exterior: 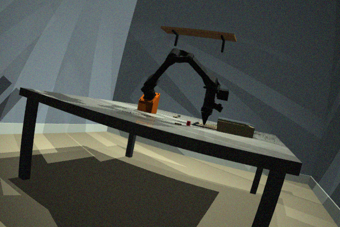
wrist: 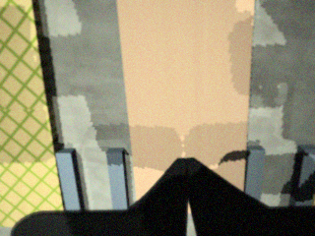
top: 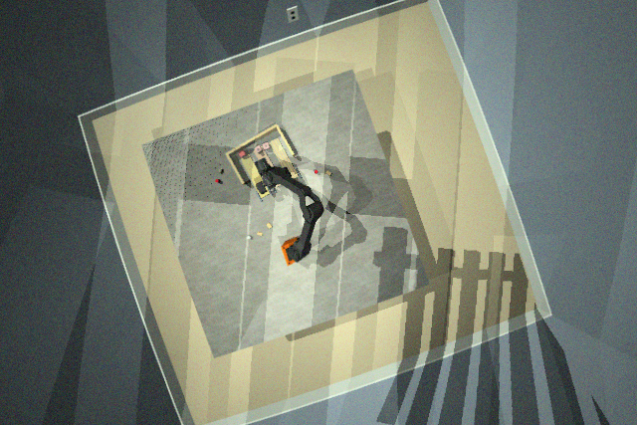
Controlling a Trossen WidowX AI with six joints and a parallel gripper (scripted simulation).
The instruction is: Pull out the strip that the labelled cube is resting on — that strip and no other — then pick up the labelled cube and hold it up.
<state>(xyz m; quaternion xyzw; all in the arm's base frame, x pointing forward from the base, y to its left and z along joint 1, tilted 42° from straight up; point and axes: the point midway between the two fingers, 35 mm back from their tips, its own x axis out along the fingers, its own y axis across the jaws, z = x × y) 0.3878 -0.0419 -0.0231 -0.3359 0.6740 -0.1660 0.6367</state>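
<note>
My gripper tip is now 9 cm short of the peach strip and 2 cm to the right of it.
</note>
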